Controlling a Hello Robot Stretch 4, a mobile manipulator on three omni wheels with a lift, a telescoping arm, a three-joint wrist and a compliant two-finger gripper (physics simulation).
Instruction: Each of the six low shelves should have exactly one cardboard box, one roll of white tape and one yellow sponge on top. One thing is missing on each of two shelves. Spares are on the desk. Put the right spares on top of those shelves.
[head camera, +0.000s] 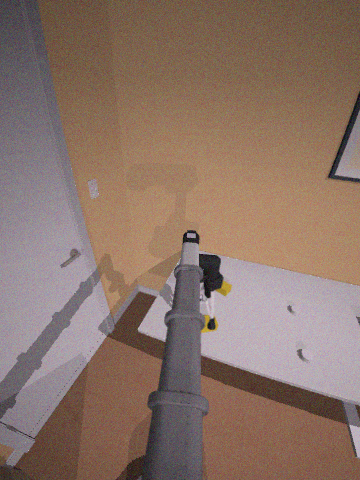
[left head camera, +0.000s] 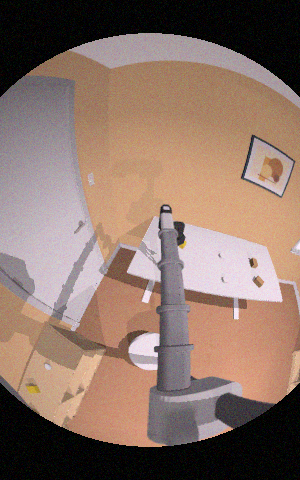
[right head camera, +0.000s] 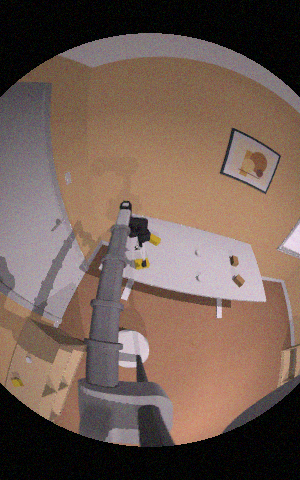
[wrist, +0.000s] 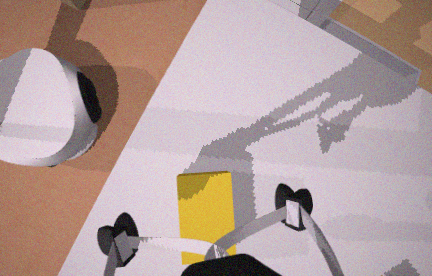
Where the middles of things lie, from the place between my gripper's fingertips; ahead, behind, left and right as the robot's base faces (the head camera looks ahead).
Right now my hand is 910 mm to the left of the picture (right head camera: 246, 159), 770 mm below it and 440 mm short of it.
